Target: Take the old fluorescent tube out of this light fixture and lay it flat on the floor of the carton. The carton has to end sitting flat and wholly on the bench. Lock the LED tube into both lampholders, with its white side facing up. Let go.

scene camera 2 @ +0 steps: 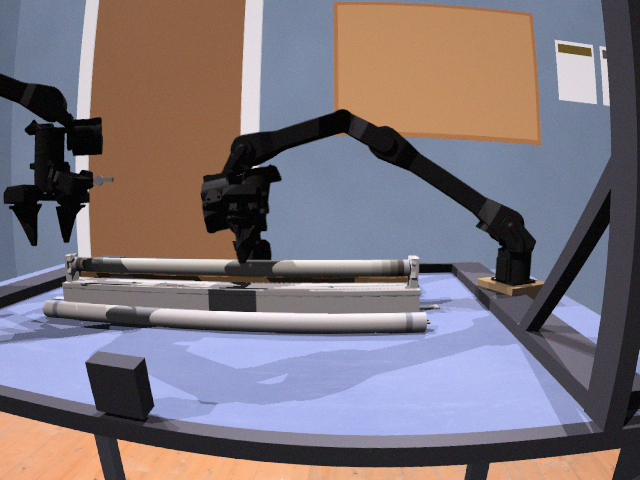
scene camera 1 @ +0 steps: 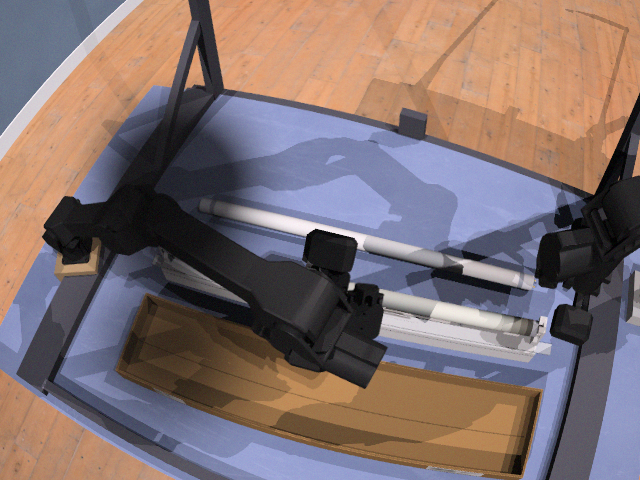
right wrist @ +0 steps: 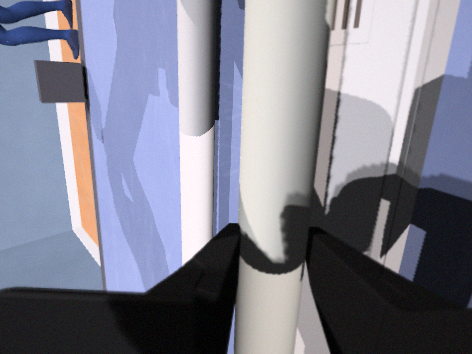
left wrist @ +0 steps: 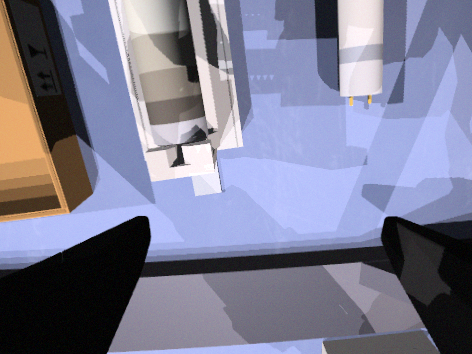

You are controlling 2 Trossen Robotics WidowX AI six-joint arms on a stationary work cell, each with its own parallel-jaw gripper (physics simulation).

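The old tube (scene camera 1: 465, 316) (scene camera 2: 330, 267) (left wrist: 170, 85) (right wrist: 280, 125), with darkened ends, sits in the fixture (scene camera 1: 454, 338) (scene camera 2: 330, 301) between its lampholders (scene camera 2: 413, 271) (left wrist: 182, 162). My right gripper (scene camera 2: 242, 259) (right wrist: 272, 236) is shut on this tube near its middle, one finger on each side; the arm hides its fingers in scene camera 1. My left gripper (scene camera 2: 50, 242) (left wrist: 265, 227) is open and empty, above and beyond the fixture's end. The LED tube (scene camera 1: 289, 223) (scene camera 2: 268, 320) (left wrist: 360, 30) (right wrist: 196, 175) lies on the bench beside the fixture, pale side showing. The open carton (scene camera 1: 532, 428) (left wrist: 75, 185) sits flat, its visible floor bare.
The carton lies along the fixture's other side from the LED tube. Dark frame beams (scene camera 1: 589, 403) (scene camera 2: 563, 356) cross the bench at both ends. A dark block (scene camera 1: 412, 122) (scene camera 2: 121, 387) stands on the bench's edge. The right arm reaches over the fixture and carton.
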